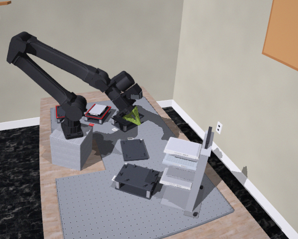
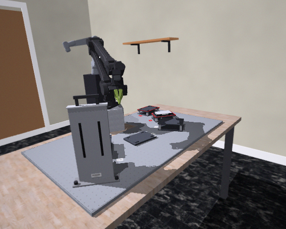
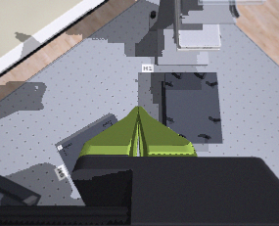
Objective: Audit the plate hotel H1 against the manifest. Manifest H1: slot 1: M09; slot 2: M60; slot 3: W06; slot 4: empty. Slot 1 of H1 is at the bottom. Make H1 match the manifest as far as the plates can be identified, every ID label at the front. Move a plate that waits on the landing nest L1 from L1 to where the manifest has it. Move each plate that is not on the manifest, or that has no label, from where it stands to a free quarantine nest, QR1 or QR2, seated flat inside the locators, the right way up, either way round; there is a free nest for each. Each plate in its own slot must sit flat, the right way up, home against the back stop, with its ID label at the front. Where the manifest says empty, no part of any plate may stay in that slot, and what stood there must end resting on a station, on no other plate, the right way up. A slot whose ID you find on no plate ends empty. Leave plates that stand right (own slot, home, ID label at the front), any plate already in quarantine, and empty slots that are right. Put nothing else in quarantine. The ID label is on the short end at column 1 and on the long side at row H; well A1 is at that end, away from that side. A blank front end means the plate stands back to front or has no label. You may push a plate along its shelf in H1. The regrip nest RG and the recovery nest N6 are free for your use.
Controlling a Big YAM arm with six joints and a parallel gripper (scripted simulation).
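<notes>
The clear plate lies 24 cm to the right of my hand, 5 cm ahead of it and 3 cm below it. Also, from my hand: hotel back panel: 30 cm to the right, 11 cm ahead, 9 cm below; h1 tag: 25 cm below, 14 cm to the right, 9 cm ahead.
</notes>
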